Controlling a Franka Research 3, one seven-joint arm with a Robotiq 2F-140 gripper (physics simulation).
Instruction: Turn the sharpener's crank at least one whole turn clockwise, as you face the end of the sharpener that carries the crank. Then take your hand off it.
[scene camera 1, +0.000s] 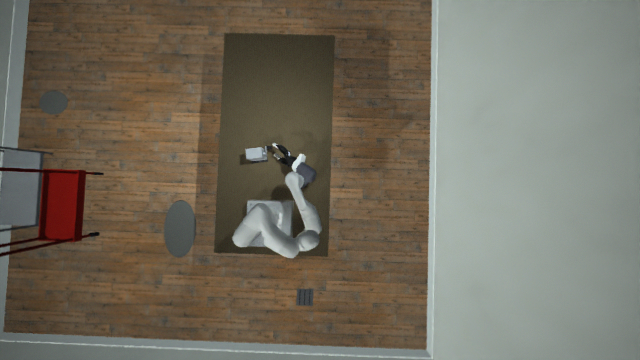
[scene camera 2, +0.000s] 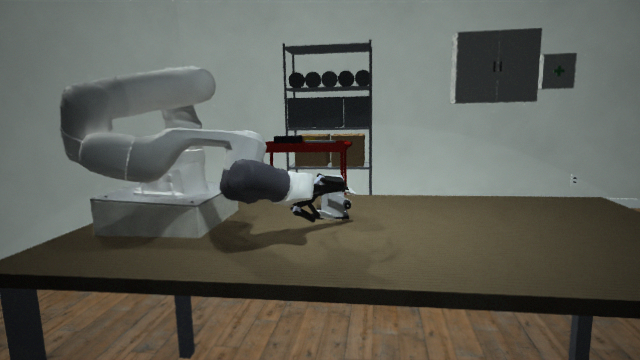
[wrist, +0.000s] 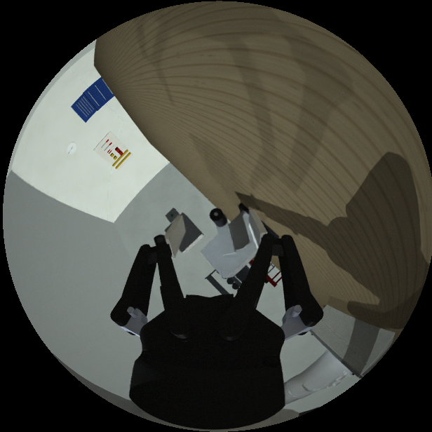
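The sharpener (scene camera 1: 255, 154) (wrist: 222, 256) is a light grey box standing on the table. Its crank is on the end facing my gripper, with a dark round knob (scene camera 1: 269, 148) (scene camera 2: 347, 204) (wrist: 216, 216) standing out from it. My gripper (scene camera 1: 275, 151) (scene camera 2: 342, 203) (wrist: 215, 220) is partly open, low over the table at the crank end. In the wrist view the knob shows between the two fingertips, nearer the right one, which overlaps the sharpener's side. The fingers are not closed on it. Contact cannot be told. In the second scene view the fingers partly hide the sharpener.
The sharpener stands on the brown table (scene camera 1: 277, 75) (scene camera 2: 475, 240), near its left edge in the overhead view. The arm's base block (scene camera 2: 145, 220) stands on the same table. A red cart (scene camera 1: 62, 205) and a shelf rack (scene camera 2: 370, 115) are beyond the table.
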